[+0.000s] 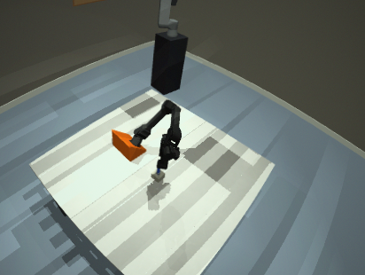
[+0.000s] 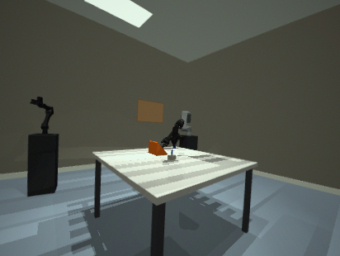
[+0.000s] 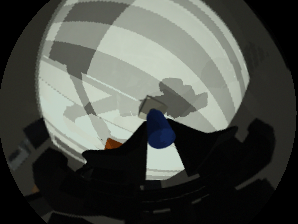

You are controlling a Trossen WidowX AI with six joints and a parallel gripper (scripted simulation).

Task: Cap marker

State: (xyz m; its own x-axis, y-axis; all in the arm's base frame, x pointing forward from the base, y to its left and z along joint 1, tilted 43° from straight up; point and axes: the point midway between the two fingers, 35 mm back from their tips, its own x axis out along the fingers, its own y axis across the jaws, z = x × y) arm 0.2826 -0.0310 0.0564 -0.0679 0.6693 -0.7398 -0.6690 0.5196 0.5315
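Right now my gripper tip is 11 cm above the holder block, 2 cm to the left of it and 1 cm past it. Round my gripper tip: blue marker cap (1 cm above).
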